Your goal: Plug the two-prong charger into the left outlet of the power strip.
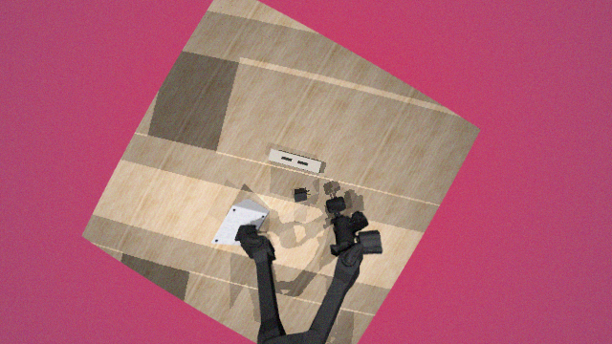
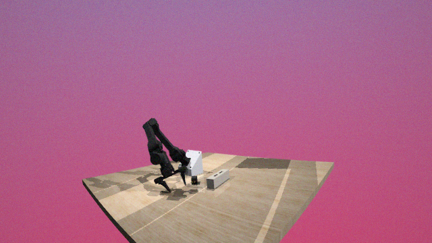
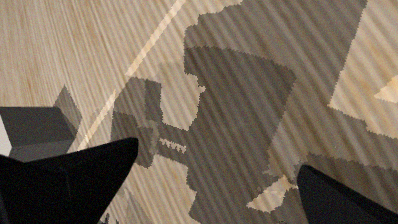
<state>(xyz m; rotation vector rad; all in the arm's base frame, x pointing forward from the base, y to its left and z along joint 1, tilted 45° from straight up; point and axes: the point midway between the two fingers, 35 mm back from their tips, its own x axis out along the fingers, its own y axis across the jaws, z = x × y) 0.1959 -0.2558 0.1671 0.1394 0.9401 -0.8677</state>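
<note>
Right now my gripper tip is 14 cm to the right of the black two-prong charger and 1 cm past it.
</note>
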